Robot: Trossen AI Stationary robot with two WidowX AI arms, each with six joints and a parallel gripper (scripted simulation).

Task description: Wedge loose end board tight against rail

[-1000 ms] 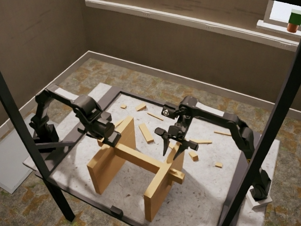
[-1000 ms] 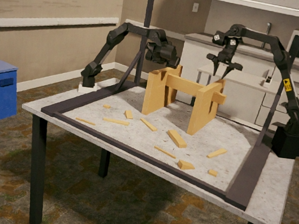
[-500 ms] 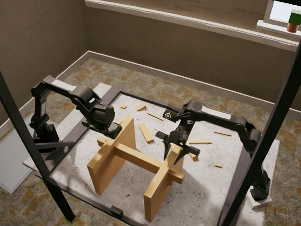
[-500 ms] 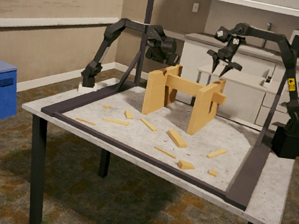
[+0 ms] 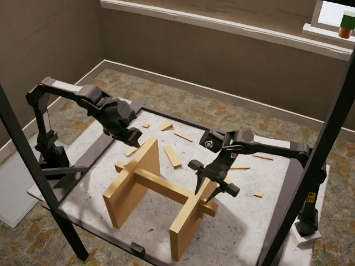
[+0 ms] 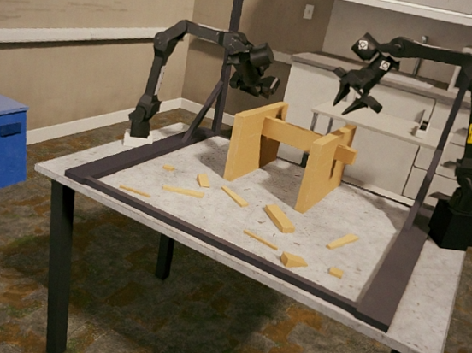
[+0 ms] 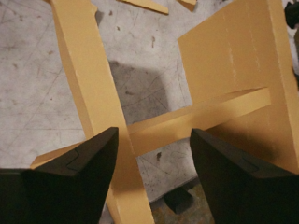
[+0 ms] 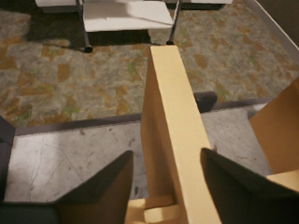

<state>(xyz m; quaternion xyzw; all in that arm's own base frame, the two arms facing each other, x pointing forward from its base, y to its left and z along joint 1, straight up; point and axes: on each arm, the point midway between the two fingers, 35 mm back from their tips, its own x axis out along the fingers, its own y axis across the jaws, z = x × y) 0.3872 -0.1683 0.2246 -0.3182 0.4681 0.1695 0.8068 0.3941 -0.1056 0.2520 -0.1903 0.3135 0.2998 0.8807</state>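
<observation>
Right now my right hand is 270 mm above the small block, 250 mm short of it and 60 mm to the left of it. Round my right hand: thin strip (480 mm ahead, 280 mm below, 220 mm to the left); then flat block (340 mm ahead, 270 mm below, 230 mm to the left); then rail (170 mm to the left, 110 mm below, 40 mm ahead).
</observation>
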